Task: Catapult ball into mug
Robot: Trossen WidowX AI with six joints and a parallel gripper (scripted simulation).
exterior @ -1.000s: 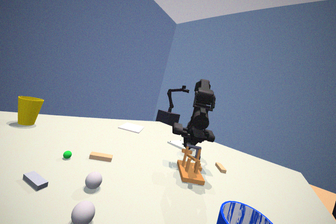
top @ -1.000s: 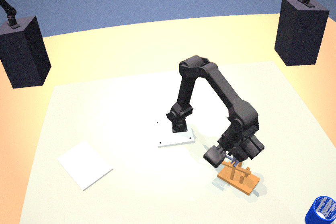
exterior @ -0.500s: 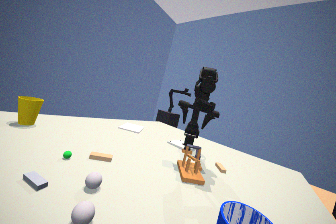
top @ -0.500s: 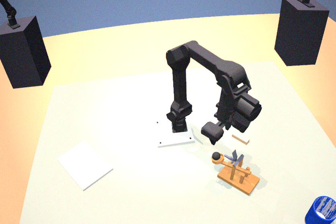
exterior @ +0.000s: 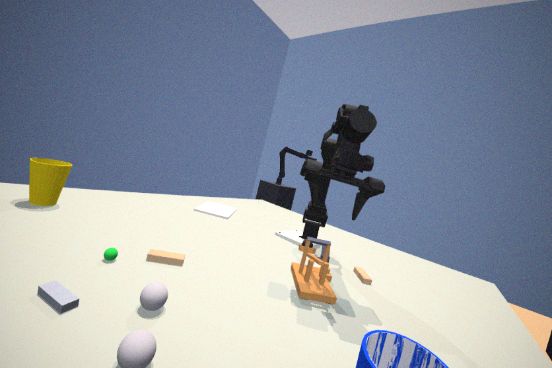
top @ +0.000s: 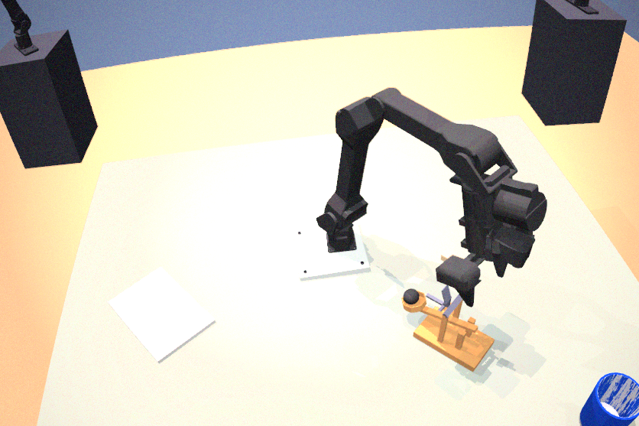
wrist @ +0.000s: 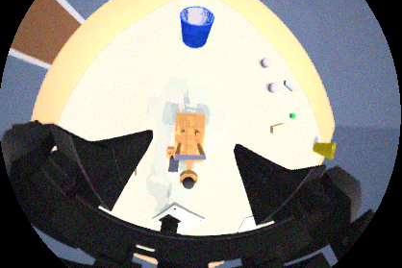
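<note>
Right now my gripper tip is 10 cm past the dark ball, 10 cm to the left of it and 12 cm above it. The rest, counted from my gripper tip: blue mug: 20 cm ahead, 21 cm to the left, 16 cm below; green ball: 33 cm ahead, 27 cm to the right, 17 cm below; orange wooden catapult: 6 cm behind, 5 cm to the right, 13 cm below.
</note>
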